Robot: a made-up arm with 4 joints.
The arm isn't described. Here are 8 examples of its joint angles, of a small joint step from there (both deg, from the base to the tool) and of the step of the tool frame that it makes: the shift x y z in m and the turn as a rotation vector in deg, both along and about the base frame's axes.
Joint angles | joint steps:
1: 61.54 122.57 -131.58 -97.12 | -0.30 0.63 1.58 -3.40
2: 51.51 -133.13 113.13 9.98 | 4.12 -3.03 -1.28 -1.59
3: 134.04 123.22 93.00 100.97 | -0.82 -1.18 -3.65 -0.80
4: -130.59 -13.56 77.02 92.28 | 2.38 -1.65 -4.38 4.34
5: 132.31 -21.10 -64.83 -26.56 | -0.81 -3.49 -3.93 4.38
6: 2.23 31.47 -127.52 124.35 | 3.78 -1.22 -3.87 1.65
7: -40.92 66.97 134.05 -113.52 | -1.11 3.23 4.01 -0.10
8: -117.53 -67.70 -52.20 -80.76 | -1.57 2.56 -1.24 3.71
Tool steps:
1: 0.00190 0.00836 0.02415 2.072 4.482 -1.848
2: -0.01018 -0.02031 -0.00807 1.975 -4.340 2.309
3: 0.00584 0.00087 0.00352 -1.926 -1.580 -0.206
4: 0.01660 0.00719 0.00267 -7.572 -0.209 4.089
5: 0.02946 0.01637 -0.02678 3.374 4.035 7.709
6: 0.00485 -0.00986 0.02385 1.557 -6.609 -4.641
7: -0.00048 -0.03069 0.03271 -1.425 4.936 3.263
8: -0.00612 -0.01102 0.03324 -0.530 6.107 3.192
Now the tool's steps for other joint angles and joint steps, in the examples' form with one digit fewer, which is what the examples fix.
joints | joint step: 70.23 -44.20 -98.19 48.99 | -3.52 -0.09 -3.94 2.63
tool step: -0.0065 0.0097 0.0094 4.41 8.10 -1.64
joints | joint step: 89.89 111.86 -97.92 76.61 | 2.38 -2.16 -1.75 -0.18
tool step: 0.0002 0.0068 0.0120 -0.60 -3.85 2.15
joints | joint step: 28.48 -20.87 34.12 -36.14 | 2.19 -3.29 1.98 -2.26
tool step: -0.0214 0.0144 0.0373 0.93 -3.81 5.03
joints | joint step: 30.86 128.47 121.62 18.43 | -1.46 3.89 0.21 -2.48
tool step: -0.0165 -0.0268 -0.0001 -2.49 3.51 -3.46
